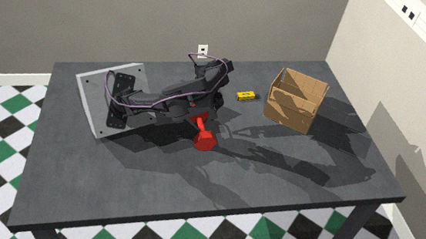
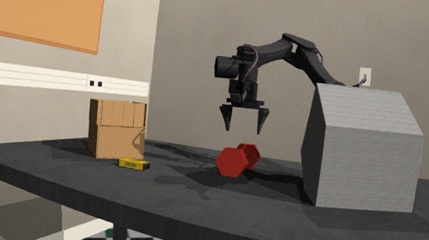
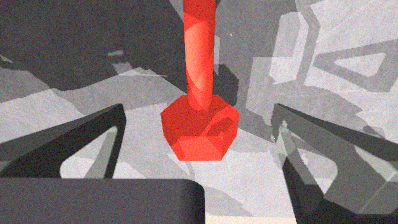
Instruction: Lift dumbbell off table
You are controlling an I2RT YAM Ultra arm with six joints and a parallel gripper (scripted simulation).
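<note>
The red dumbbell is 90 mm below my hand. From my hand the other things lie so: cardboard box (420 mm ahead, 60 mm to the left, 60 mm below); then small yellow block (250 mm ahead, 190 mm to the left, 120 mm below).
</note>
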